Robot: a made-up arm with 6 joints.
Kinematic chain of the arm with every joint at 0, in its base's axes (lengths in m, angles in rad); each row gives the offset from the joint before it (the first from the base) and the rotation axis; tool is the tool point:
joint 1: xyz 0 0 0.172 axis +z
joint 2: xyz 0 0.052 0 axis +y
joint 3: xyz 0 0 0.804 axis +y
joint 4: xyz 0 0 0.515 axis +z
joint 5: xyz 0 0 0 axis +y
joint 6: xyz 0 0 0.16 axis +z
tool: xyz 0 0 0
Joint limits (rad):
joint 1: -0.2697..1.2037
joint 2: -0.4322..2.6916
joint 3: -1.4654..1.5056
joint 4: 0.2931..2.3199
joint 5: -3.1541..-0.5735
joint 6: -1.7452..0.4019
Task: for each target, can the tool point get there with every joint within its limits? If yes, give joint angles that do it. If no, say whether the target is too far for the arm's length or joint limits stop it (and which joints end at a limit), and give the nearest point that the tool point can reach.
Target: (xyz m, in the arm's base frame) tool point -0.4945 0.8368 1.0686
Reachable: no: joint limits stop it (at a limit: joint 1, joint 2, joint 5) | nearest point -0.6212 0.2277 1.0502 | short by 0.622 m
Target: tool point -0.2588 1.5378 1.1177
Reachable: no: too far | nearest point 0.4029 1.1227 1.0121 | short by 0.788 m
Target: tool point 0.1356 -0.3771 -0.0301
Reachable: no: joint limits stop it (at a limit: joint 1, joint 3, joint 4) | nearest point 0.6103 -0.2188 -0.3933 | short by 0.618 m
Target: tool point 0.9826 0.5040 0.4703
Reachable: yes | joints 0.5530 1.7895 -1.0932 1.1595 -1.2505 -1.0352
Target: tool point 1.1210 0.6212 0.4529
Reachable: yes | joints 0.5708 1.2925 -0.0074 2.1325 -1.6502 -0.2787
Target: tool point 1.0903 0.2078 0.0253
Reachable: yes | joints 0.2808 2.0962 -1.1391 1.7384 -1.7746 -0.4771
